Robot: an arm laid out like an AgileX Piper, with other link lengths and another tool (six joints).
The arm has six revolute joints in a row. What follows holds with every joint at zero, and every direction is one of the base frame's.
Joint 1 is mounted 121.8 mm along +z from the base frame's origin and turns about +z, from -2.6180 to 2.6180 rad.
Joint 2 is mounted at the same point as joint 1 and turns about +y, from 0.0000 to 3.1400 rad.
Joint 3 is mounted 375.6 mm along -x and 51.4 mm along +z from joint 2 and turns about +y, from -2.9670 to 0.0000 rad.
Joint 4 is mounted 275.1 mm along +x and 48.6 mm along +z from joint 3 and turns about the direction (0.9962, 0, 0.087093), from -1.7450 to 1.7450 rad.
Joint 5 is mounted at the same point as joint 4 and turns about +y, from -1.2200 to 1.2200 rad.
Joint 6 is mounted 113.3 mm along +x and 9.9 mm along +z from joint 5 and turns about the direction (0.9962, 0, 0.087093), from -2.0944 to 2.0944 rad.
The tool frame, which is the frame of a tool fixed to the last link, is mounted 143.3 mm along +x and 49.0 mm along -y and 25.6 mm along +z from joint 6; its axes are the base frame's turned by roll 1.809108, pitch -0.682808 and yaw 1.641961 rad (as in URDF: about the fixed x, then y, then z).
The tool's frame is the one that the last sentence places.
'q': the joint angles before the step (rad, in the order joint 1, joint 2, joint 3, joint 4, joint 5, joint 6). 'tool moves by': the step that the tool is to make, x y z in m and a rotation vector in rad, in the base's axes. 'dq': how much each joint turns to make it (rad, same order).
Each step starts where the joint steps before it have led.
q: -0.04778, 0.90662, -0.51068, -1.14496, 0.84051, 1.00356
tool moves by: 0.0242, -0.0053, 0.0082, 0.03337, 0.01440, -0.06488
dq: 0.00037, 0.12053, -0.10744, 0.03452, 0.04813, 0.02583
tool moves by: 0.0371, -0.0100, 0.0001, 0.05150, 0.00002, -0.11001
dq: -0.01887, 0.17901, -0.14347, 0.03200, 0.04624, 0.07650
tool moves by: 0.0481, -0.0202, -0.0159, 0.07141, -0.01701, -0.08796
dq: -0.07610, 0.18900, -0.14930, 0.04516, -0.03792, 0.04415
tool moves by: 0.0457, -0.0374, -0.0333, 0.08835, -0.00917, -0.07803
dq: -0.11586, 0.19311, -0.15376, 0.07636, -0.07569, -0.01650
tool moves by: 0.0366, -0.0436, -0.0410, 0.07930, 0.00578, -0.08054
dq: -0.09829, 0.19210, -0.16759, 0.09096, -0.03486, -0.04628
